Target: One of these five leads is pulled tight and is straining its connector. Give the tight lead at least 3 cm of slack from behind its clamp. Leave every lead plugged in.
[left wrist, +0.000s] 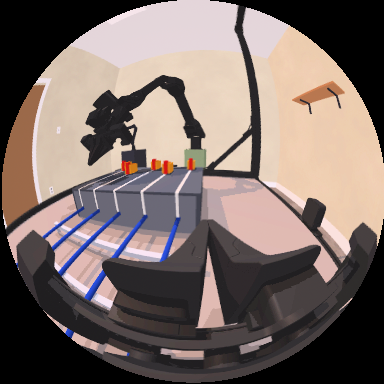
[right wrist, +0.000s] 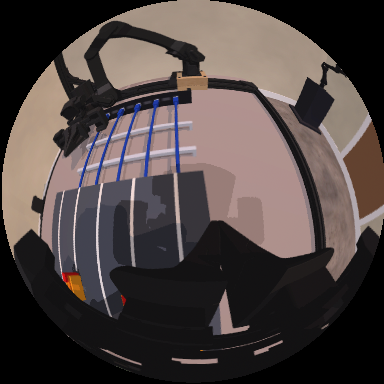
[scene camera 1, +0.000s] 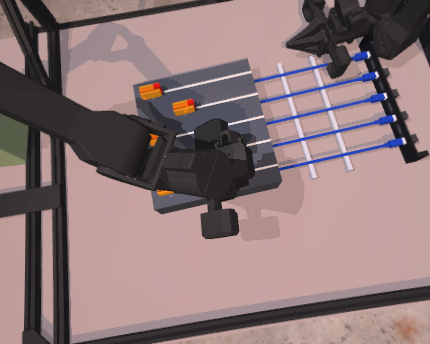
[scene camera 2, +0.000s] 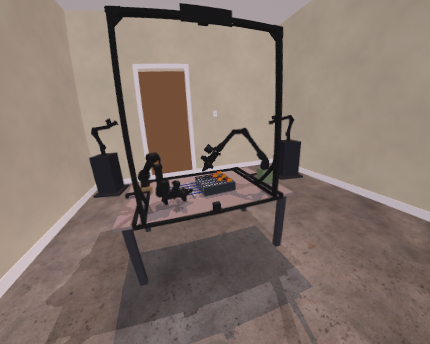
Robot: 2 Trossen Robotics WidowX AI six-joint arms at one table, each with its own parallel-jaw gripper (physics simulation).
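Frame: origin at the left arm's base, x ahead, y left, z up, level; metres.
Where they show: left gripper, fingertip midpoint: (left wrist: 206,224) (right wrist: 65,155) (scene camera 1: 286,45) (scene camera 2: 193,189); right gripper, fingertip midpoint: (left wrist: 88,164) (right wrist: 215,225) (scene camera 1: 247,183) (scene camera 2: 202,171); left arm's base, origin of the base link: (right wrist: 190,73) (scene camera 2: 145,185); right arm's base, origin of the base link: (left wrist: 195,148) (scene camera 2: 264,168).
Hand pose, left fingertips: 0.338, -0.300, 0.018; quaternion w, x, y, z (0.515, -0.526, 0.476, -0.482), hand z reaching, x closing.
Things, the pixels of their top centre, and the offset from my left fingertips, as dx, dy, dz. "pt": a spot on its surface instead.
- marked here, surface spot: (right wrist: 148,145) (scene camera 1: 309,137) pt -0.006, +0.199, -0.045
- black connector strip, surface spot: (scene camera 1: 409,150) pt -0.189, +0.269, -0.043
Five blue leads, one marked here (scene camera 1: 300,140) (right wrist: 148,145), run from connectors, one marked here (scene camera 1: 396,143), onto a grey block (scene camera 1: 200,75) (left wrist: 161,207) (right wrist: 196,200) as white lines. All look straight; I cannot tell which is tight. The orange clamps show partly: one (scene camera 1: 151,91), a second (scene camera 1: 184,107), one in the left wrist view (left wrist: 167,167); my right arm covers others in scene camera 1. My right gripper (scene camera 2: 204,168) (right wrist: 215,225) is shut and empty, above the block. My left gripper (scene camera 1: 288,46) (left wrist: 206,224) is shut and empty, beside the leads at the upper right of scene camera 1.
Two white rails (scene camera 1: 313,175) (scene camera 1: 348,167) cross under the leads. A black connector strip (scene camera 1: 409,150) stands at the right in scene camera 1, near my left arm. A black frame (scene camera 2: 197,215) edges the table. My right arm reaches in from the left of scene camera 1.
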